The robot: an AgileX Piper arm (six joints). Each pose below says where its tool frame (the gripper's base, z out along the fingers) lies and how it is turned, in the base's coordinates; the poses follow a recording.
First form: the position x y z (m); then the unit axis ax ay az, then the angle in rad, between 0 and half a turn.
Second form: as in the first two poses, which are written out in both.
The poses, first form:
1: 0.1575, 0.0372, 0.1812, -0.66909, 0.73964, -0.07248, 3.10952
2: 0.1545, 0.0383, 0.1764, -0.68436, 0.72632, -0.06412, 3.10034
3: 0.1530, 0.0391, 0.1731, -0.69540, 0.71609, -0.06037, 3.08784
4: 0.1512, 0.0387, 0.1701, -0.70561, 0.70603, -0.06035, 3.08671
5: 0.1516, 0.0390, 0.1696, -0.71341, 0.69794, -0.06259, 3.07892
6: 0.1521, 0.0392, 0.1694, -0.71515, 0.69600, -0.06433, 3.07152
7: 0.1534, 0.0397, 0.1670, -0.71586, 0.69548, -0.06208, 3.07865
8: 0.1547, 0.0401, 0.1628, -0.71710, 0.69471, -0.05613, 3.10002
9: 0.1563, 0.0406, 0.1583, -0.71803, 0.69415, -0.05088, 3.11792
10: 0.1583, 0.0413, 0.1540, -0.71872, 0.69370, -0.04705, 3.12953
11: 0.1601, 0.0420, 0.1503, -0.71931, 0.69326, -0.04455, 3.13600
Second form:
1: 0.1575, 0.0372, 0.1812, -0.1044, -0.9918, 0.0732, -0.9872, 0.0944, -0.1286
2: 0.1545, 0.0383, 0.1764, -0.0629, -0.9963, 0.0578, -0.9911, 0.0555, -0.1213
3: 0.1530, 0.0391, 0.1731, -0.0321, -0.9985, 0.0454, -0.9920, 0.0263, -0.1238
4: 0.1512, 0.0387, 0.1701, -0.0035, -0.9989, 0.0464, -0.9923, -0.0023, -0.1239
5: 0.1516, 0.0390, 0.1696, 0.0189, -0.9988, 0.0455, -0.9909, -0.0247, -0.1320
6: 0.1521, 0.0392, 0.1694, 0.0241, -0.9988, 0.0432, -0.9898, -0.0299, -0.1395
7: 0.1534, 0.0397, 0.1670, 0.0259, -0.9986, 0.0450, -0.9908, -0.0316, -0.1313
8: 0.1547, 0.0401, 0.1628, 0.0289, -0.9983, 0.0516, -0.9936, -0.0343, -0.1078
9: 0.1563, 0.0406, 0.1583, 0.0313, -0.9979, 0.0566, -0.9955, -0.0362, -0.0876
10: 0.1583, 0.0413, 0.1540, 0.0332, -0.9977, 0.0593, -0.9966, -0.0375, -0.0739
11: 0.1601, 0.0420, 0.1503, 0.0348, -0.9976, 0.0602, -0.9971, -0.0388, -0.0658
